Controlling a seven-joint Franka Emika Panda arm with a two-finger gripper.
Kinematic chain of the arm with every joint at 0, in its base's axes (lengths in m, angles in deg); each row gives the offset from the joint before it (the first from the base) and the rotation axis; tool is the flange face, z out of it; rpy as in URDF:
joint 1: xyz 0 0 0.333 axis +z
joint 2: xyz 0 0 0 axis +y
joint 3: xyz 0 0 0.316 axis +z
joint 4: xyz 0.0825 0 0 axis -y
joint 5: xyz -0.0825 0 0.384 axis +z
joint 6: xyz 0 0 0 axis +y
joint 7: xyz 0.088 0 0 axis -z
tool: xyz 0 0 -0.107 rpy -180 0 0
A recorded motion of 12 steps. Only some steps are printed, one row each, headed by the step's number.
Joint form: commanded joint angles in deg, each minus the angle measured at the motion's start. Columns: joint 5, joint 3, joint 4, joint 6, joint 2, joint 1, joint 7.
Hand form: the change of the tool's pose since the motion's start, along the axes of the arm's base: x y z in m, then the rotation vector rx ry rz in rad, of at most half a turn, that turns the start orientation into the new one. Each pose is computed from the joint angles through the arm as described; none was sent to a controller.
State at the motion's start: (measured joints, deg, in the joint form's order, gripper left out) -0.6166 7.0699 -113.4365 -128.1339 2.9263 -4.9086 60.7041
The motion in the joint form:
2: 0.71 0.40 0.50 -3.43 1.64 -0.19 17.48
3: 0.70 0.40 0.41 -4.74 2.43 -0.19 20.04
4: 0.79 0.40 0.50 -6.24 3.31 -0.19 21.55
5: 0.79 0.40 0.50 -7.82 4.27 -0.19 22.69
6: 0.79 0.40 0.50 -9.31 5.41 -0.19 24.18
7: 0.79 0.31 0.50 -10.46 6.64 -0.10 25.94
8: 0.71 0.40 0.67 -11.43 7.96 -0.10 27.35
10: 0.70 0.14 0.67 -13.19 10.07 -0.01 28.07
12: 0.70 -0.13 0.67 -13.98 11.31 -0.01 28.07
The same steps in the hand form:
2: 0.0101 0.0023 -0.0059 0.0849 -0.0352 -0.2997
3: 0.0134 0.0022 -0.0124 0.0981 -0.0417 -0.3431
4: 0.0175 0.0021 -0.0178 0.1101 -0.0528 -0.3694
5: 0.0215 0.0020 -0.0248 0.1194 -0.0626 -0.3887
6: 0.0255 0.0018 -0.0339 0.1295 -0.0676 -0.4142
7: 0.0290 0.0017 -0.0447 0.1390 -0.0650 -0.4446
8: 0.0327 0.0025 -0.0554 0.1460 -0.0609 -0.4670
10: 0.0375 0.0005 -0.0747 0.1507 -0.0541 -0.4834
12: 0.0397 -0.0024 -0.0867 0.1498 -0.0465 -0.4890

